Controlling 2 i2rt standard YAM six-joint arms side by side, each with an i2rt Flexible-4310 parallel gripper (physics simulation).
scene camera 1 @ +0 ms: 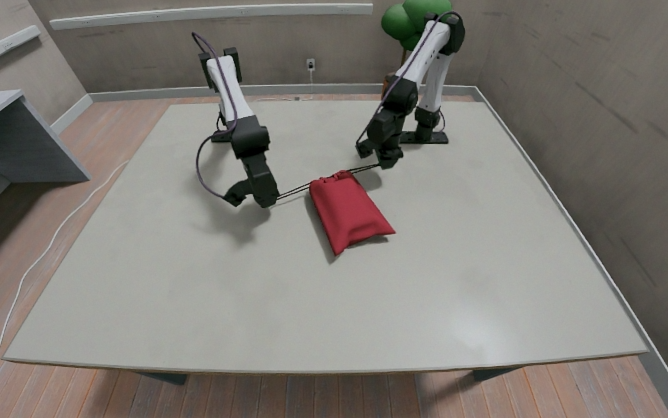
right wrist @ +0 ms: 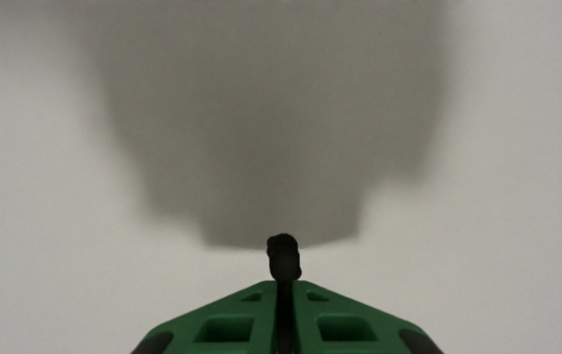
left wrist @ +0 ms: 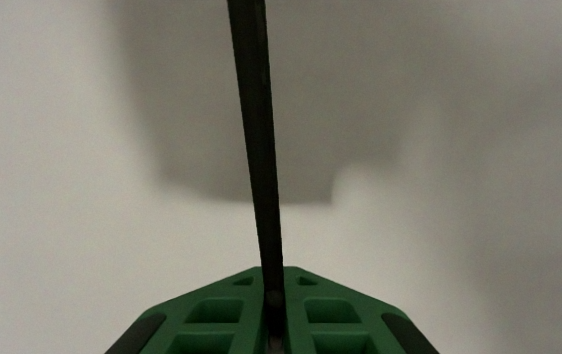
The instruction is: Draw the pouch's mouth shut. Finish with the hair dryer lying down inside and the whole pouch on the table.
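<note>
A red pouch (scene camera 1: 348, 212) lies on the table, its mouth end gathered in folds at the back and its closed end toward the front. No hair dryer shows; the pouch cloth bulges. Thin black drawcords (scene camera 1: 295, 190) (left wrist: 257, 125) (right wrist: 284, 257) run taut from both sides of the mouth. My left gripper (scene camera 1: 388, 164) (left wrist: 275, 279) is shut on the cord to the right of the pouch. My right gripper (scene camera 1: 270, 202) (right wrist: 284, 294) is shut on the cord to the left; the cord's knotted end sticks out past its fingertips. Both grippers stand apart from the pouch.
The pale table (scene camera 1: 300, 310) extends in front of the pouch. A grey desk (scene camera 1: 40, 145) stands off the table at the left. A green plant (scene camera 1: 425, 17) stands behind the table at the right. Walls rise behind and at the right.
</note>
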